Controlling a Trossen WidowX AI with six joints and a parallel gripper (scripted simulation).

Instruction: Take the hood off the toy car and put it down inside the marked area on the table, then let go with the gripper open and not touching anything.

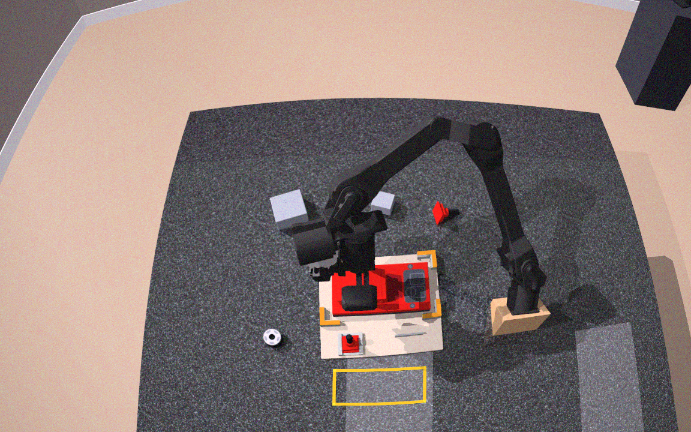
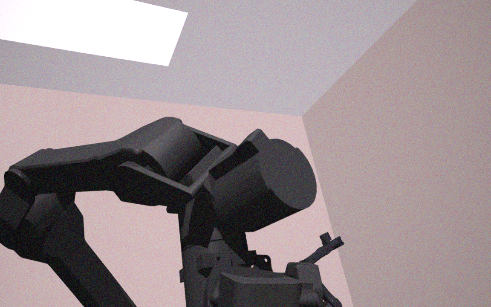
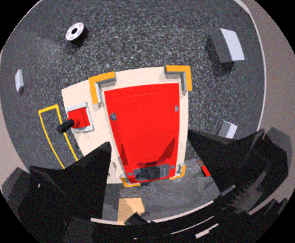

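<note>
My gripper tip is 3 cm above the red hood. From my gripper tip the other things lie so: white wheel: 18 cm ahead, 12 cm to the left, 6 cm below.
</note>
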